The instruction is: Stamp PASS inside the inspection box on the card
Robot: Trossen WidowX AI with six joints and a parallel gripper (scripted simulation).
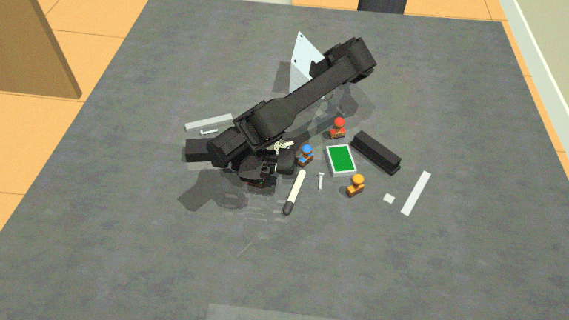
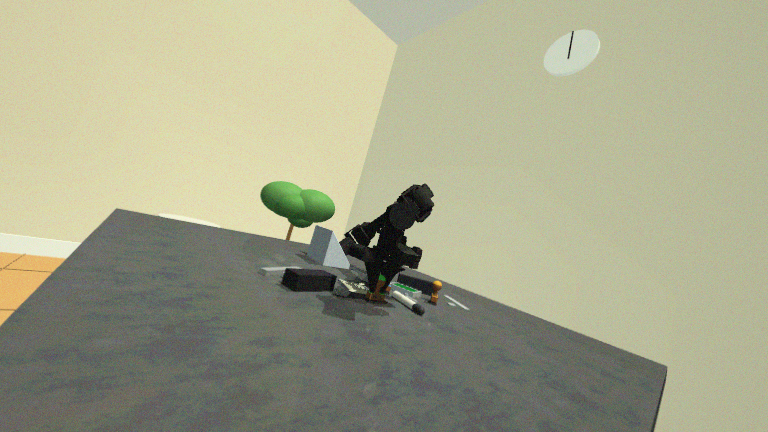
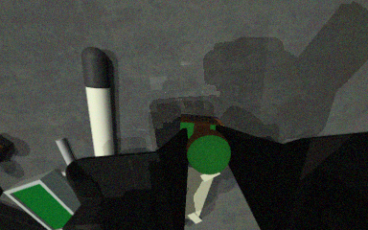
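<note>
Right now my gripper tip is 20 cm to the right of the green ink pad, 11 cm past it and 2 cm above it. From my gripper tip the other things lie so: cream card (11 cm behind, 2 cm to the left, 2 cm below); white marker (10 cm to the left, 3 cm ahead, 1 cm below); green-knobbed stamp (right at my gripper tip).
</note>
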